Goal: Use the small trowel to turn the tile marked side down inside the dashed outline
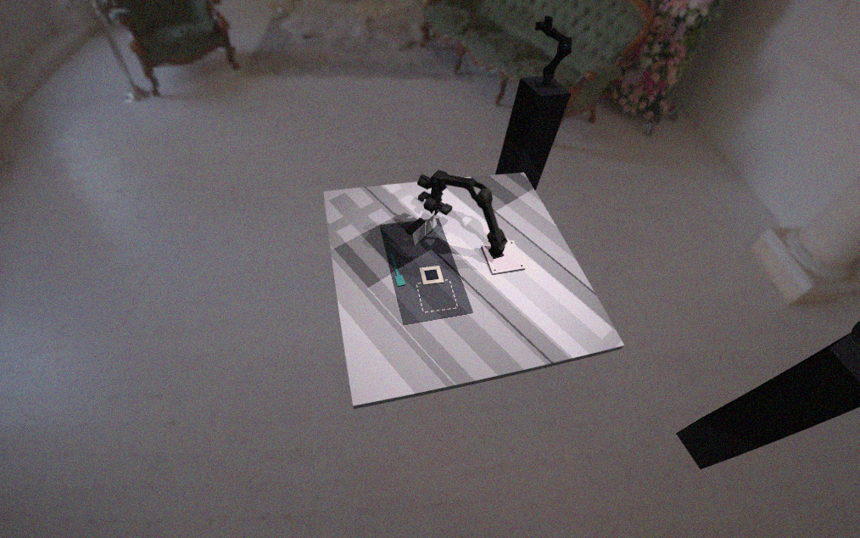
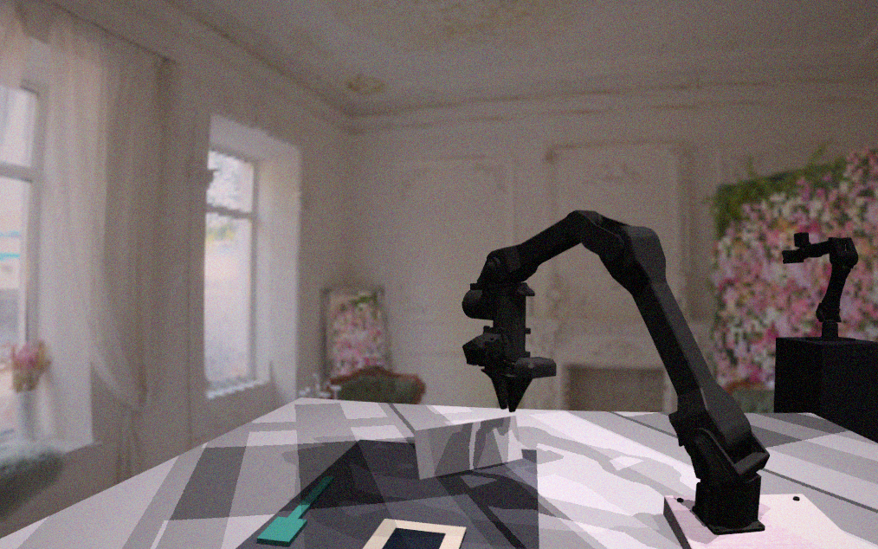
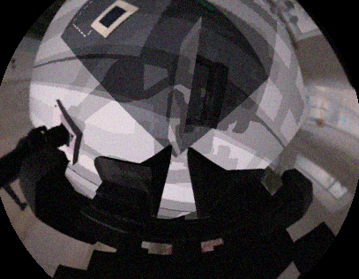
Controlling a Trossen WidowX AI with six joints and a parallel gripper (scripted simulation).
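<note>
Now: gripper tip 70 mm short of the trowel, 60 mm above it and 10 mm to the right of it. From my gripper tip the other things lie so: teal flat tool: 300 mm ahead, 250 mm to the left, 80 mm below; then tile: 320 mm to the left, 140 mm ahead, 80 mm below; then dark mat: 250 mm to the left, 160 mm ahead, 100 mm below.
</note>
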